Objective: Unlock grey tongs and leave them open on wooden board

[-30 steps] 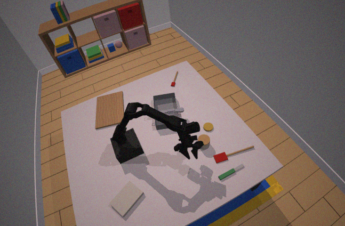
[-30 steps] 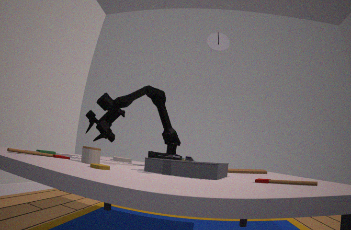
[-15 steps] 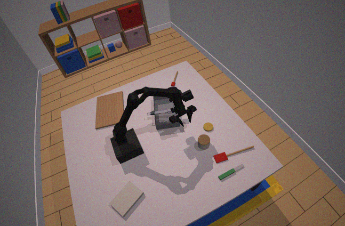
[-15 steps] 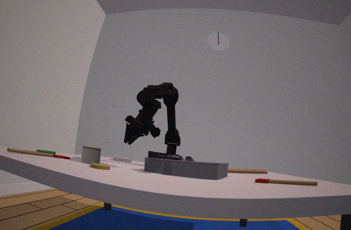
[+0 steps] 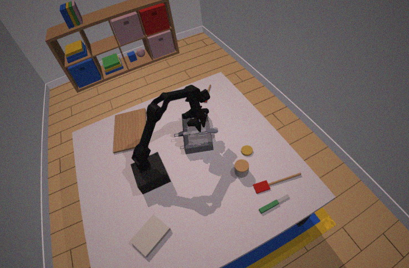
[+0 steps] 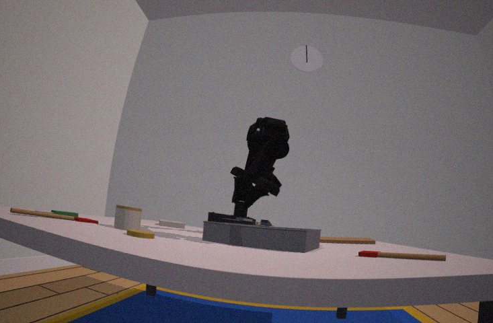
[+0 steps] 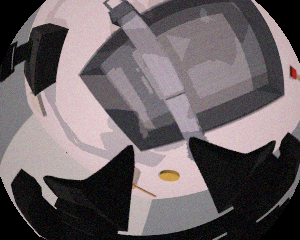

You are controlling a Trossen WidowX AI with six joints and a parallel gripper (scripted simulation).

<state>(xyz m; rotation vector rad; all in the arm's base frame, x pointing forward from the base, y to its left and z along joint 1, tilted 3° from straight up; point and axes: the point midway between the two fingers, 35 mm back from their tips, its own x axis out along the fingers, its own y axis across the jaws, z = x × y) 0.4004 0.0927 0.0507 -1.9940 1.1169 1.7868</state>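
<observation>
Now: gripper tip 80 mm above the grey roasting tin, 70 mm to the right of it and 20 mm past it. From my gripper tip the other things lie so: red paddle (460 mm to the right, 230 mm ahead, 100 mm below); wood-topped cylinder (310 mm to the right, 110 mm ahead, 80 mm below); yellow disc (200 mm to the right, 200 mm ahead, 100 mm below).
</observation>
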